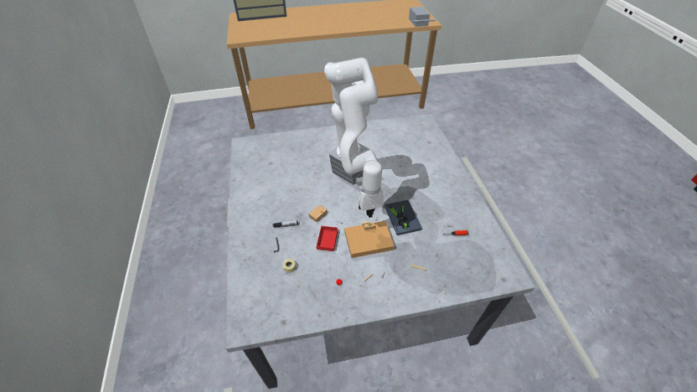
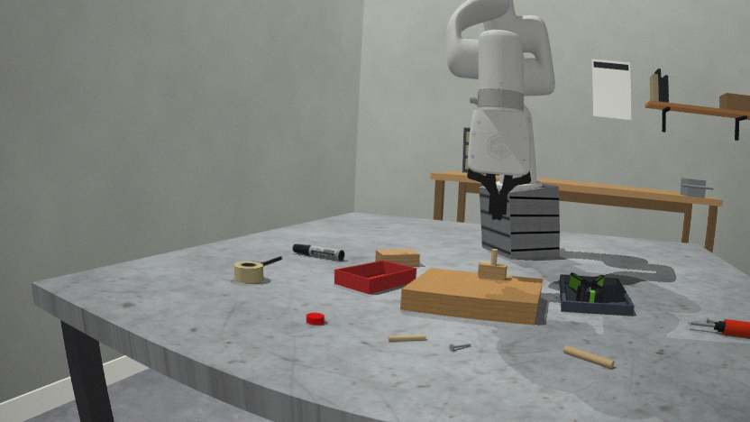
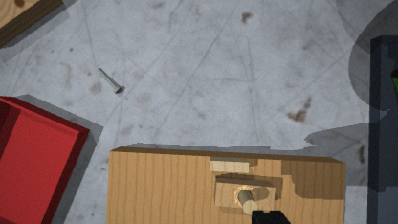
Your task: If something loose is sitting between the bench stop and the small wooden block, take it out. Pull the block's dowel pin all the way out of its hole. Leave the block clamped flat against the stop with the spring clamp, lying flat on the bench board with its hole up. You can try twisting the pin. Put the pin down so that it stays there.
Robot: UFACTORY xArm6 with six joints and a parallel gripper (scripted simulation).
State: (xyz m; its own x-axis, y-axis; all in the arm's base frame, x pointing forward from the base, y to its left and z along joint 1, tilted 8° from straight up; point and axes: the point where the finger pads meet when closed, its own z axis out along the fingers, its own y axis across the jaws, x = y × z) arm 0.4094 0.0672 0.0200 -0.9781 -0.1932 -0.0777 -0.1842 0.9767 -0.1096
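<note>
The dowel pin is 9 cm below my hand. Also, from my hand: dark tray (7 cm behind, 18 cm to the left, 14 cm below); then bench board (5 cm ahead, 1 cm to the right, 12 cm below); then wooden block (11 cm below).
</note>
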